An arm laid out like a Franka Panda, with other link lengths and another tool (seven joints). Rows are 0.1 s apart.
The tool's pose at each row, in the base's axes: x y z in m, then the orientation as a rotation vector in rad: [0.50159, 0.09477, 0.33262, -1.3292, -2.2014, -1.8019]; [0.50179, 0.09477, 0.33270, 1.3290, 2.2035, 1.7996]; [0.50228, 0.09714, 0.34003, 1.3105, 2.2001, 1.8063]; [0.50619, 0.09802, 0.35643, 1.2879, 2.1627, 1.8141]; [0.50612, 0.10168, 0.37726, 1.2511, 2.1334, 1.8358]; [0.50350, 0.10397, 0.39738, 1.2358, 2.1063, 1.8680]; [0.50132, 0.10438, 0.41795, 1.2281, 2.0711, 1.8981]
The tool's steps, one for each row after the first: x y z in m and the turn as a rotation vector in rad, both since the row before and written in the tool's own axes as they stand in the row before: [-0.00009, 0.00018, 0.00007, 0.0005, -0.0027, -0.0024]; [0.00464, 0.00616, -0.00037, -0.0069, 0.0041, -0.0110]; [0.00579, 0.01559, -0.00289, -0.0304, -0.0113, -0.0180]; [0.01179, 0.01717, -0.00369, -0.0307, 0.0038, -0.0216]; [0.01200, 0.01563, -0.00535, -0.0275, 0.0102, -0.0023]; [0.01081, 0.01652, -0.00619, -0.0309, 0.0044, 0.0013]
